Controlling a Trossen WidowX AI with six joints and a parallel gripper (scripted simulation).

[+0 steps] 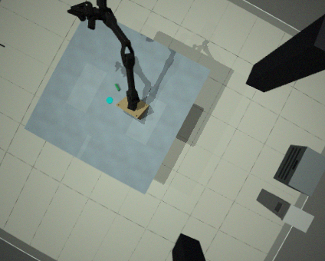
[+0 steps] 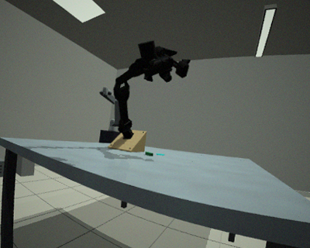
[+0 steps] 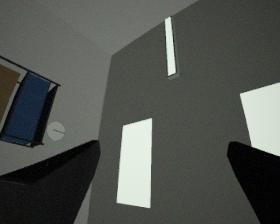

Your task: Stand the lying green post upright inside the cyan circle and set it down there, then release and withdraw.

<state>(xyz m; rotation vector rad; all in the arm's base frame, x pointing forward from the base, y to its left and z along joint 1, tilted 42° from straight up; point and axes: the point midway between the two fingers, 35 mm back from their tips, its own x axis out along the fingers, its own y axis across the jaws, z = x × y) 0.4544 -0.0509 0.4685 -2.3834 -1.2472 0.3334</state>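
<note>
The green post lies 470 mm below my gripper tip, 210 mm to the left of it and 210 mm behind it. The rest, counted from my gripper tip: cyan circle 480 mm below, 340 mm to the left, 190 mm behind.
</note>
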